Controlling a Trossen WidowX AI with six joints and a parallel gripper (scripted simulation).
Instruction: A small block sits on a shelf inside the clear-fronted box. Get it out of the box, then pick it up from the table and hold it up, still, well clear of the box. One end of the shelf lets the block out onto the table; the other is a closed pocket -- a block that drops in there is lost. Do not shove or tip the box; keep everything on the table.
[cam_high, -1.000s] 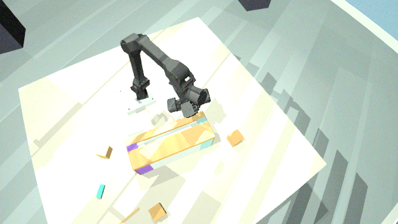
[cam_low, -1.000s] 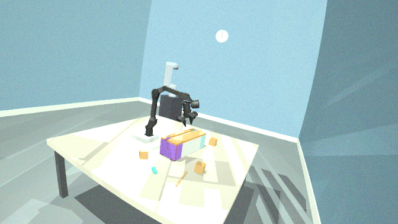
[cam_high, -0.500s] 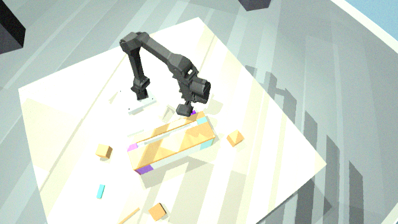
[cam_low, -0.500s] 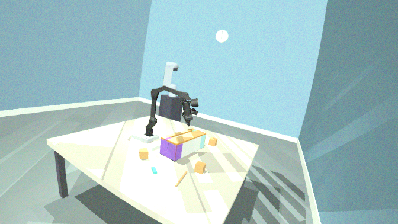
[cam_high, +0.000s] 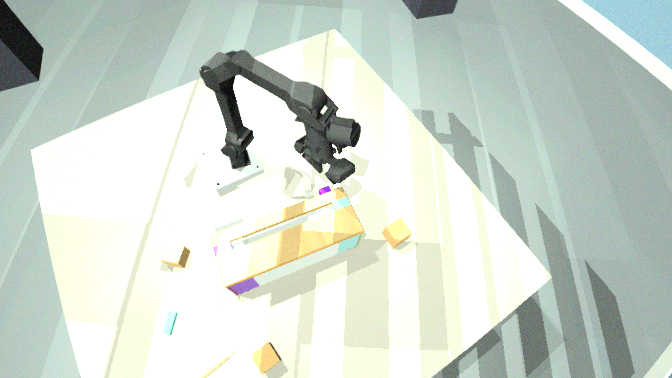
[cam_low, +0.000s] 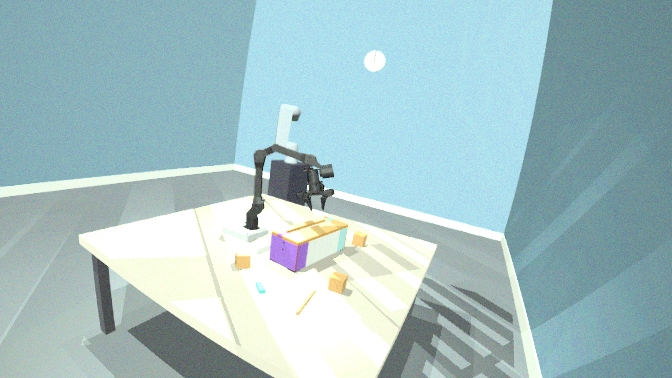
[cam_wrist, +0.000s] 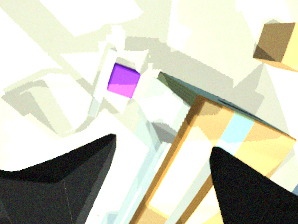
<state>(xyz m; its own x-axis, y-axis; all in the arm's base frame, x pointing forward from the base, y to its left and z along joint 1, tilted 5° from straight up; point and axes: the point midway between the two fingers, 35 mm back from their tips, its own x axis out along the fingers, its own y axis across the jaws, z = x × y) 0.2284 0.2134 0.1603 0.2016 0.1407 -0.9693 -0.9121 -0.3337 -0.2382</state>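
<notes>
My gripper tip is 2 cm past the purple block and 14 cm above it. Round my gripper tip: thin stick 36 cm ahead, 46 cm to the right, 15 cm below; then box 7 cm ahead, 15 cm to the right, 9 cm below.
</notes>
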